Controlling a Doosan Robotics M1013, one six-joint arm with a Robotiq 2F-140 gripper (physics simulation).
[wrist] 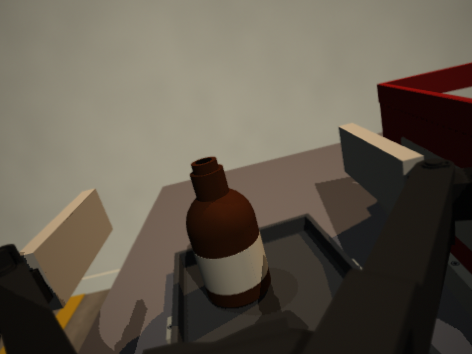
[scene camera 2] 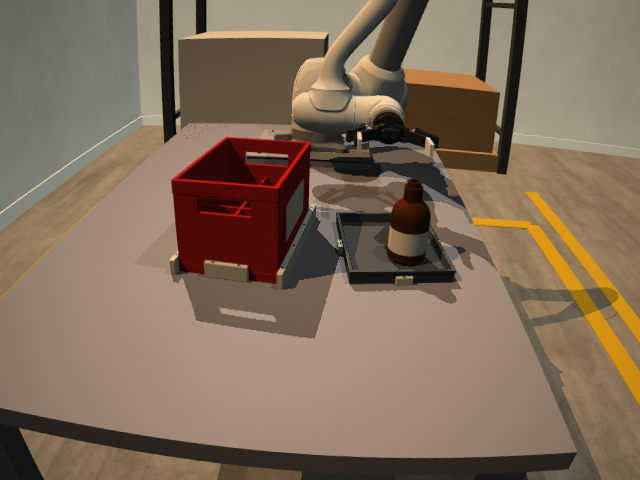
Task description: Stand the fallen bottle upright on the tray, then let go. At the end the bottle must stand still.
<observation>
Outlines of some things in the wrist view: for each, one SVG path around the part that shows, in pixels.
My gripper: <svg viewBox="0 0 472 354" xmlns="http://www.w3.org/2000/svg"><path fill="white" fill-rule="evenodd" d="M96 188L81 192L20 252L18 252L14 244L0 247L0 338L2 336L6 354L77 354L53 311L65 307L113 230ZM472 167L455 169L454 162L450 160L436 158L424 160L423 155L356 124L350 123L338 126L345 172L391 213L362 270L350 269L316 330L289 330L287 318L285 317L248 326L215 342L177 342L145 349L142 354L429 354L451 246L455 245L455 221L472 220Z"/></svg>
A brown bottle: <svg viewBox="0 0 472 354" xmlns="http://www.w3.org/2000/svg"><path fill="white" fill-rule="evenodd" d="M202 158L191 164L193 171L190 173L190 178L196 198L187 212L187 234L209 299L214 304L222 307L243 307L259 299L268 290L271 283L271 276L255 212L251 203L244 195L228 187L223 165L218 164L216 157Z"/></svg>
A dark tray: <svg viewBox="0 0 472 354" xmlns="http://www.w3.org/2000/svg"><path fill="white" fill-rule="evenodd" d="M431 344L429 354L441 354ZM361 268L308 213L259 228L271 276L270 286L255 302L243 307L229 308L218 306L209 299L193 249L190 248L176 252L174 261L171 344L177 342L215 342L248 326L285 317L287 318L289 330L305 329L315 331L350 269L361 270Z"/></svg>
</observation>
